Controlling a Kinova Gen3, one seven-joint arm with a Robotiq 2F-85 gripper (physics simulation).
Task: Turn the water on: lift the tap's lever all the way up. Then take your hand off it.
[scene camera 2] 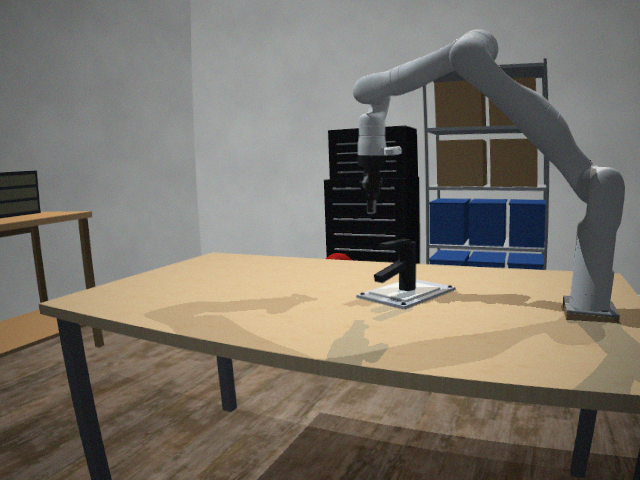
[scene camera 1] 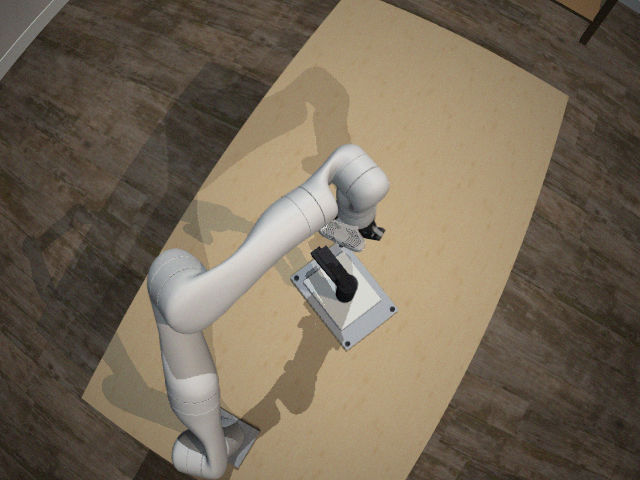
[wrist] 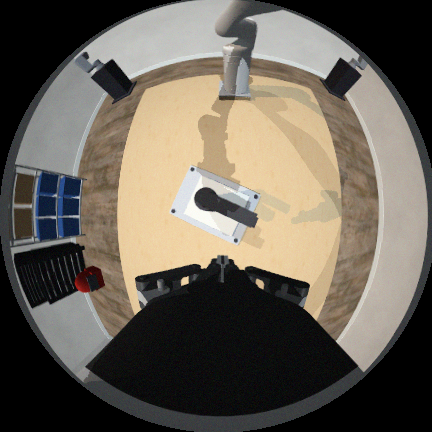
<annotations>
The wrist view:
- gripper: 221,261
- lever: 205,198
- grey baseplate: 193,173
</annotations>
